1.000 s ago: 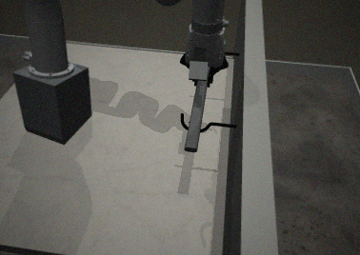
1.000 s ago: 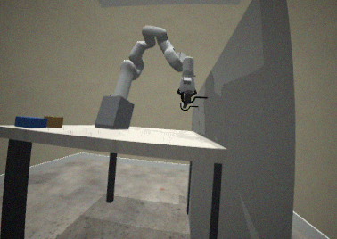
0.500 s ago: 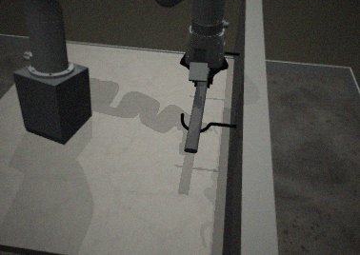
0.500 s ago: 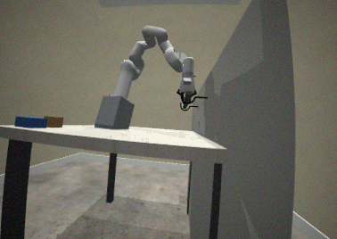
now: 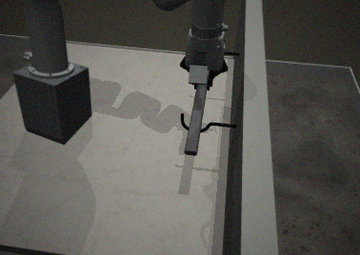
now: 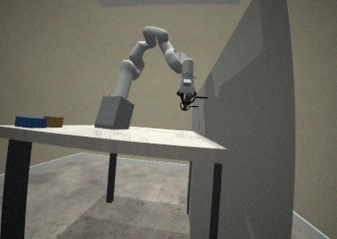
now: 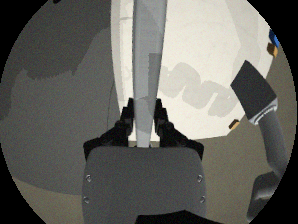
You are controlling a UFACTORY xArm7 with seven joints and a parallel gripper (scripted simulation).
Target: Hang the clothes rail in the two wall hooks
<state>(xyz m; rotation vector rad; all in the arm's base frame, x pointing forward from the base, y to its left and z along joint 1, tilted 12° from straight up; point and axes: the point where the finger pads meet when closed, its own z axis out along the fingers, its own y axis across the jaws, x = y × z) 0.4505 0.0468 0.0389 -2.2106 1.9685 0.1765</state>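
Now: hand 10 mm above the clothes rail. Also, from my hand: wall panel: 120 mm ahead, 10 mm to the left, 420 mm below; brown block: 590 mm behind, 370 mm to the right, 180 mm below; blue block: 590 mm behind, 450 mm to the right, 190 mm below.
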